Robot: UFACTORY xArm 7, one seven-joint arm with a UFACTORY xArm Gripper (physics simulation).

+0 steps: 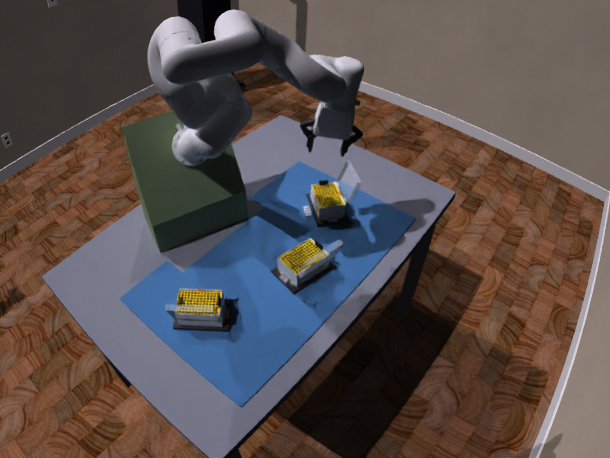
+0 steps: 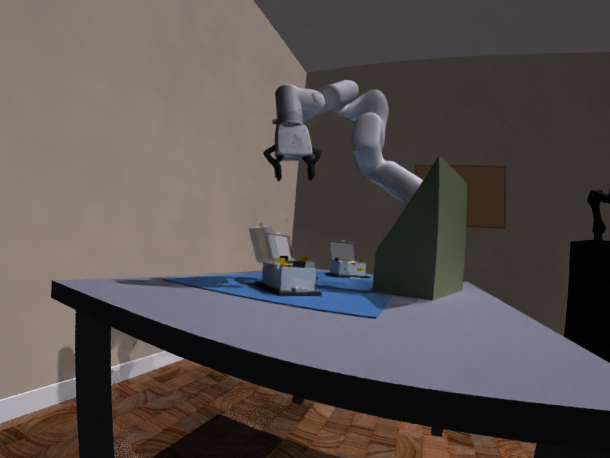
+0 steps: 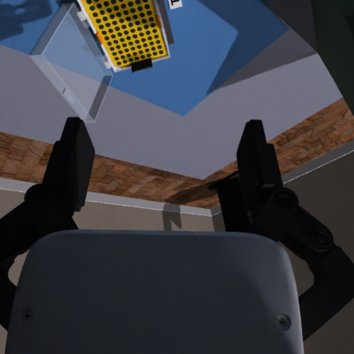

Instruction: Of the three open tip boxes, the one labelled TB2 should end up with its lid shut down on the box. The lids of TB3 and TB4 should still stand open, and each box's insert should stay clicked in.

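Frame: origin at the arm's base, x back, y right, z up, level; millimetres.
Where they show: gripper, fingertip midpoint: (image 1: 325, 151) (image 2: 295, 179); arm's base at its link origin: (image 2: 428, 202).
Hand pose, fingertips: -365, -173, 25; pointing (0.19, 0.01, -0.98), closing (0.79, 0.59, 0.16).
Things, the pixels of their top centre, and the offset from my fingertips, as dx, dy, dz. "pt": a spot on its surface instead. Level surfaces: height alone.
- back-right box at its top centre: (image 2: 293, 263) (image 1: 324, 193) +45, -78, -226
- middle box at a spot on its surface: (image 1: 302, 265) pt -106, +252, -170
- raised lid at a spot on its surface: (image 1: 334, 248) pt -148, +169, -151
- blue mat at its surface level: dz -292
- grey table at its surface level: dz -295
- small white label at a spot on its surface: (image 1: 307, 210) pt +82, -38, -290
Three white tip boxes with yellow inserts have open, clear lids. The back-right box (image 1: 330, 211) (image 2: 289, 278) (image 3: 125, 35) has its lid (image 1: 349, 181) (image 3: 75, 67) raised on its side away from the arm's base. The middle box (image 1: 302, 265) has a raised lid (image 1: 334, 248); the front-left box (image 1: 200, 318) (image 2: 348, 268) has its lid (image 1: 170, 308) up. The inserts look seated. I cannot read which box is TB2, TB3 or TB4. My gripper (image 1: 327, 151) (image 2: 295, 178) (image 3: 164, 134) is open and empty, high above the table near the back-right box.
The boxes stand on dark bases on a blue mat (image 1: 270, 345) (image 2: 345, 306) on the grey table (image 1: 100, 300) (image 2: 450, 345). A green block (image 1: 200, 200) (image 2: 425, 250) under the arm's base stands beside the mat. A small white label (image 1: 307, 210) lies by the back-right box.
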